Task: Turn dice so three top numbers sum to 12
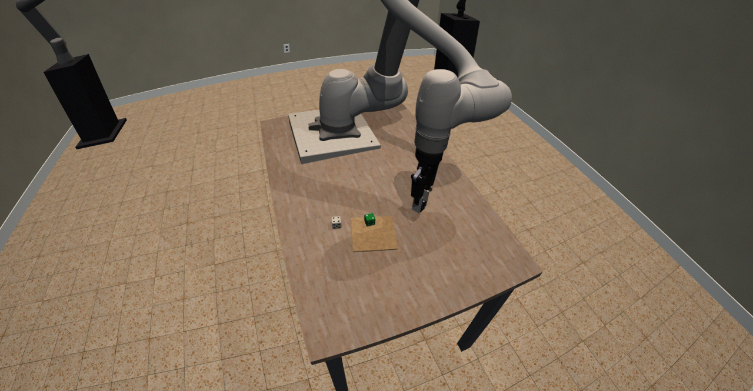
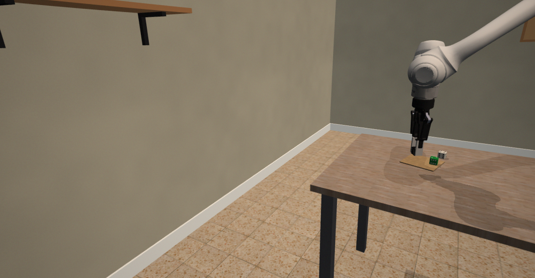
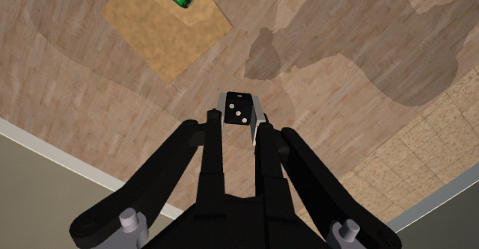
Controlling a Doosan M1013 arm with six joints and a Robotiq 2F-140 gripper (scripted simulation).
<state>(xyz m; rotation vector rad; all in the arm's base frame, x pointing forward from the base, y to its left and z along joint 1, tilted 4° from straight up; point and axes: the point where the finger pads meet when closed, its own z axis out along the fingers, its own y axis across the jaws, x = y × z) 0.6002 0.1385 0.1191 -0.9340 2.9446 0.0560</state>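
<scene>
Now: hand 2 cm above the black die. Round my hand: white die (25 cm to the right, 11 cm below, 7 cm behind); then green die (15 cm to the right, 10 cm below, 5 cm behind); then tan mat (15 cm to the right, 12 cm below, 1 cm behind).
</scene>
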